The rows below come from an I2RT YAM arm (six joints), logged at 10 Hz.
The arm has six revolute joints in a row. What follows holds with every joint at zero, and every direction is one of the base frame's.
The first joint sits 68 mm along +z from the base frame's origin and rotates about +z.
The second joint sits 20 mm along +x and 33.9 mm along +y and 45.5 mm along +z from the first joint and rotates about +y.
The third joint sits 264 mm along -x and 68.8 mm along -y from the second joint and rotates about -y.
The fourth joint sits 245 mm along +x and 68.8 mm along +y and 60 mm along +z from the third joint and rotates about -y.
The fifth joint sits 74 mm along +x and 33.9 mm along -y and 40.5 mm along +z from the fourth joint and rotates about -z.
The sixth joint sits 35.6 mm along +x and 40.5 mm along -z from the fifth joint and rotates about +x.
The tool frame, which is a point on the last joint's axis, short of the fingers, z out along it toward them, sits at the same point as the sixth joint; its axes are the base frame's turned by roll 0, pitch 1.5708 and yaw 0 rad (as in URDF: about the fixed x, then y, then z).
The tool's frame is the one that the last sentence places.
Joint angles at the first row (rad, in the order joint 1, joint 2, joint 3, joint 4, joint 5, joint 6):
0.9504, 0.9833, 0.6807, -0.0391, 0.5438, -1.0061
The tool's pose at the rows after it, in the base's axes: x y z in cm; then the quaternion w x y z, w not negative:
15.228 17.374 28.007 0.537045 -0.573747 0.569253 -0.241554
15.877 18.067 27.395 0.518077 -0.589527 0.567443 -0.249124
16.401 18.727 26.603 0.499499 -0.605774 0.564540 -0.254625
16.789 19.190 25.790 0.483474 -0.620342 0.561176 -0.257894
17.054 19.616 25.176 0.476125 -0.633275 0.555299 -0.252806
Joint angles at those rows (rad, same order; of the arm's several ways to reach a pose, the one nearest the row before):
0.9295, 1.0168, 0.6945, -0.0414, 0.5327, -1.0210
0.9249, 1.0695, 0.7105, -0.0452, 0.5312, -1.0393
0.9237, 1.1187, 0.7197, -0.0456, 0.5289, -1.0561
0.9219, 1.1572, 0.7216, -0.0437, 0.5232, -1.0714
0.9211, 1.1866, 0.7216, -0.0330, 0.5018, -1.0832

